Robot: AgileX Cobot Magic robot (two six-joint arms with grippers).
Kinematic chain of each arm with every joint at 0, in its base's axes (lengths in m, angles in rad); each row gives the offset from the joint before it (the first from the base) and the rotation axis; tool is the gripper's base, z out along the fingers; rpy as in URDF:
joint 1: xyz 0 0 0.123 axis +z
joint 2: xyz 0 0 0 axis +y
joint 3: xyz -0.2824 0 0.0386 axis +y
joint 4: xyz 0.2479 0 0.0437 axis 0.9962 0 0.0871
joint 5: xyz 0 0 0 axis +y
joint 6: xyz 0.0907 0 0.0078 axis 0.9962 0 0.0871
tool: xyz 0 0 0 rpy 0 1.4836 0
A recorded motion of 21 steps. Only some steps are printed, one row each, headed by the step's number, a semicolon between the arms.
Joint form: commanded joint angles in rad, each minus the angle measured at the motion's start. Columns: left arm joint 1, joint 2, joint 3, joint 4, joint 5, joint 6; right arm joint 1, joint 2, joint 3, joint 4, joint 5, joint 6.
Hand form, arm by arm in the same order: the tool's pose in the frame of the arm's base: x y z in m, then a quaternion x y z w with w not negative. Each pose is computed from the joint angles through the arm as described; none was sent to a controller.
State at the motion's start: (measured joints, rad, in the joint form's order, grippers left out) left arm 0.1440 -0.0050 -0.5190 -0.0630 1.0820 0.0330; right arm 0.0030 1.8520 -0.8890 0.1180 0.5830 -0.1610
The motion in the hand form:
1: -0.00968 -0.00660 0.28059 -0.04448 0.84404 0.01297 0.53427; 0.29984 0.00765 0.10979 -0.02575 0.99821 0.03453 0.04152
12: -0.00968 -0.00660 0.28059 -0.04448 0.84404 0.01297 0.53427; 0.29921 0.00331 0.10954 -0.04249 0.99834 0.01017 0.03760
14: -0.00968 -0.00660 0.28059 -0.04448 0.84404 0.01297 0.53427; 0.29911 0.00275 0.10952 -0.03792 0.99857 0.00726 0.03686
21: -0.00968 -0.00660 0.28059 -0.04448 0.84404 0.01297 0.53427; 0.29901 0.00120 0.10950 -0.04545 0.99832 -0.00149 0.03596
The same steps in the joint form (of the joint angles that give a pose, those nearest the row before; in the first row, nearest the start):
1: -0.0040 -0.0170 0.0040 -0.0020 -0.0130 -0.0030; 0.0010 0.0120 0.0070 0.0080 0.0150 0.0120
12: -0.0040 -0.0170 0.0040 -0.0020 -0.0130 -0.0030; 0.0010 0.0120 0.0070 -0.0770 0.0190 0.0470
14: -0.0040 -0.0170 0.0040 -0.0020 -0.0130 -0.0030; 0.0010 0.0120 0.0070 -0.0880 0.0200 0.0650
21: -0.0040 -0.0170 0.0040 -0.0020 -0.0130 -0.0030; 0.0010 0.0120 0.0070 -0.1180 0.0210 0.0740

